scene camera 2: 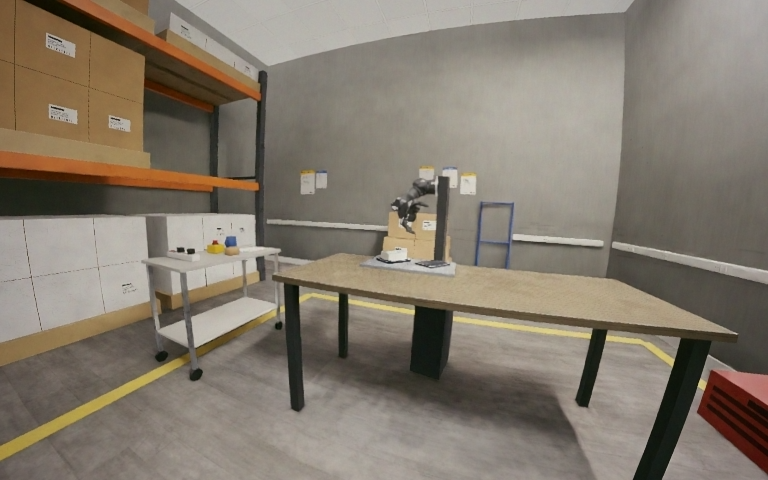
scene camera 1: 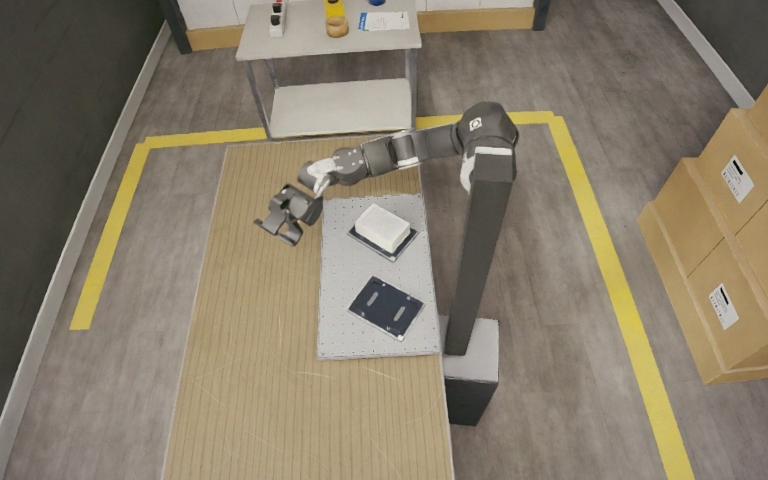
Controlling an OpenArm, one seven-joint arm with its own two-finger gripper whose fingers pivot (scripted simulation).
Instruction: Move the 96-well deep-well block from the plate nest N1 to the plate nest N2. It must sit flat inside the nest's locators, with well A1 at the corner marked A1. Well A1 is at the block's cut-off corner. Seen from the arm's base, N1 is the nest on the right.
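Labels:
Looking at a dark arm column, I find that (scene camera 2: 443, 196) and (scene camera 1: 467, 216) are the same spot on the column.

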